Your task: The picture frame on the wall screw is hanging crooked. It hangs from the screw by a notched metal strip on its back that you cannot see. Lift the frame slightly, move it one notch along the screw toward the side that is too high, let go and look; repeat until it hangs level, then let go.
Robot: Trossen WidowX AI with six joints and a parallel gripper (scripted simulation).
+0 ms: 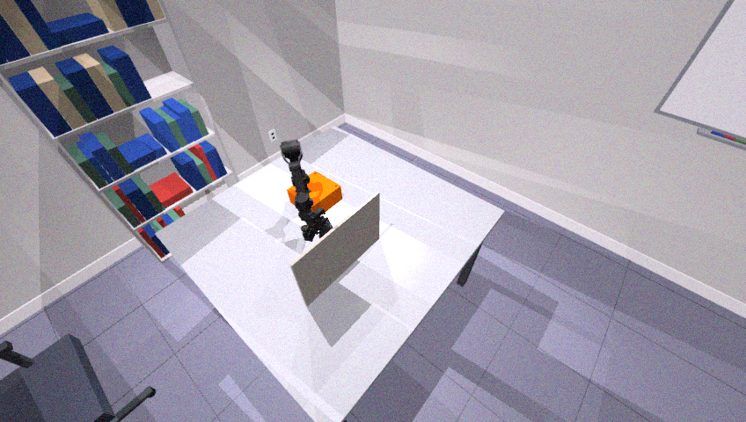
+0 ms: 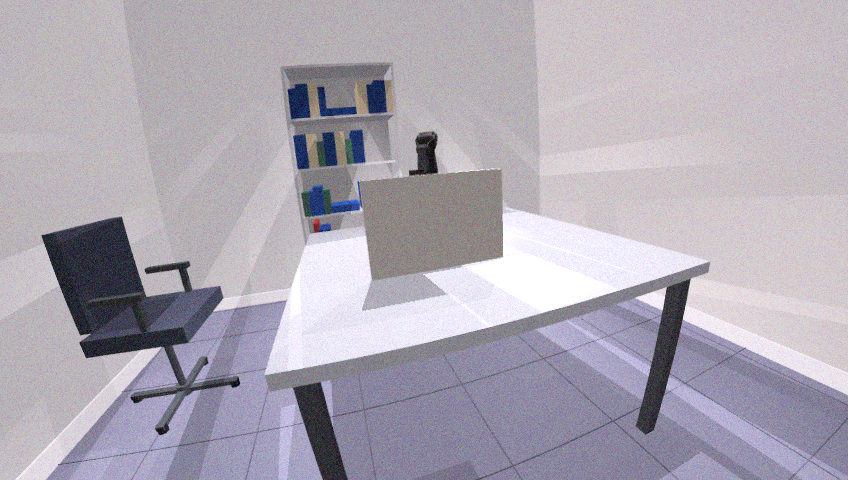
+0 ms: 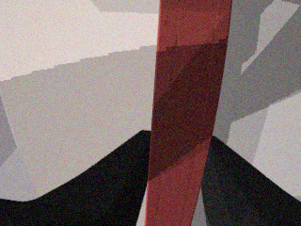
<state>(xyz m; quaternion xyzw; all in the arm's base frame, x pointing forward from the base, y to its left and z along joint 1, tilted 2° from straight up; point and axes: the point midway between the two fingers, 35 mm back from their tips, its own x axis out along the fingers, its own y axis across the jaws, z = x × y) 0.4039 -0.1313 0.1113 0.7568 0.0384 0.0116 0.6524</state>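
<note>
My gripper tip is now 50 mm above the red picture frame, 10 mm to the right of it and 10 mm short of it. From my gripper tip the other things lie so: beige wall panel 70 mm below, 20 mm ahead.
</note>
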